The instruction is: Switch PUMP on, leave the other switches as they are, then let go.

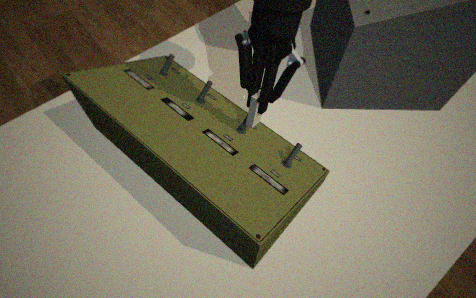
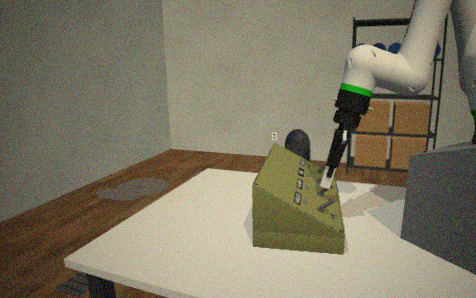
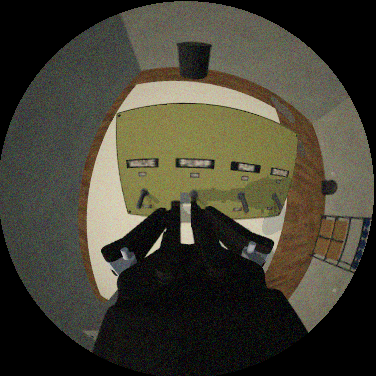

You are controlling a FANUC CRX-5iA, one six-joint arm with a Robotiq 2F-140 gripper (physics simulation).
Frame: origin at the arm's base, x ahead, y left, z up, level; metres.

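Seen in the pictures: gripper, between the fingertips: (image 1: pixel 253 123) (image 2: pixel 324 186) (image 3: pixel 183 199).
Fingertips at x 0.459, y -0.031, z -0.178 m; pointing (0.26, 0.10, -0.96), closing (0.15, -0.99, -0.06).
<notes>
Offsets run from my fingertips to a thing's top centre. Level surfaces: height alone.
The olive switch box (image 1: pixel 165 145) (image 2: pixel 295 215) (image 3: pixel 200 130) carries a row of levers; its labels are blurred. My gripper (image 1: pixel 254 111) (image 2: pixel 326 178) (image 3: pixel 183 199) is shut and empty, its tip low against or right beside the PUMP lever @[dy -0.020, dx -0.004, dz +0.002 m] (image 1: pixel 242 127) (image 3: pixel 194 194), on the lower-edge side. The fingers hide most of that lever, so its tilt is unclear. The VALVE lever @[dy +0.099, dx -0.014, dz +0.002 m] (image 1: pixel 292 155) (image 2: pixel 326 205) (image 3: pixel 143 198), FAN lever @[dy -0.140, dx +0.007, dz +0.002 m] (image 1: pixel 204 92) (image 3: pixel 243 201) and DRIVE lever @[dy -0.259, dx +0.017, dz +0.002 m] (image 1: pixel 167 65) (image 3: pixel 277 201) lean toward the lower edge, away from their labels.
The box stands on a white table @[dz -0.129 m] (image 1: pixel 375 200) (image 2: pixel 175 225). A large grey block (image 1: pixel 395 65) (image 2: pixel 440 200) stands behind the gripper side. A dark bin (image 2: pixel 298 142) (image 3: pixel 194 60) and a shelf rack (image 2: pixel 354 30) stand beyond the table.
</notes>
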